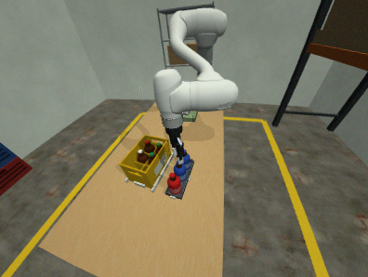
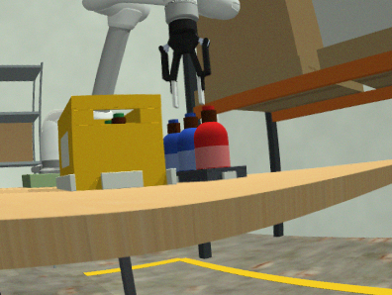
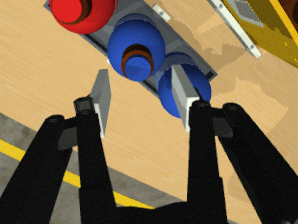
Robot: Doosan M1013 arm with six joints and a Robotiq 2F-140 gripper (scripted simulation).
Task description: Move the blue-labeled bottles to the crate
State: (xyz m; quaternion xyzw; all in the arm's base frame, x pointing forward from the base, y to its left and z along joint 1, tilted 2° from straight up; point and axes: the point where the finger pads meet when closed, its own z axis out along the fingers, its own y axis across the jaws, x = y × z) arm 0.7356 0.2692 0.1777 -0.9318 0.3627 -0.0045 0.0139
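The red-labeled bottle is 90 mm ahead of my hand and 130 mm below it. Also, from my hand: yellow crate 220 mm to the right, 130 mm below; then dark tray 200 mm below.
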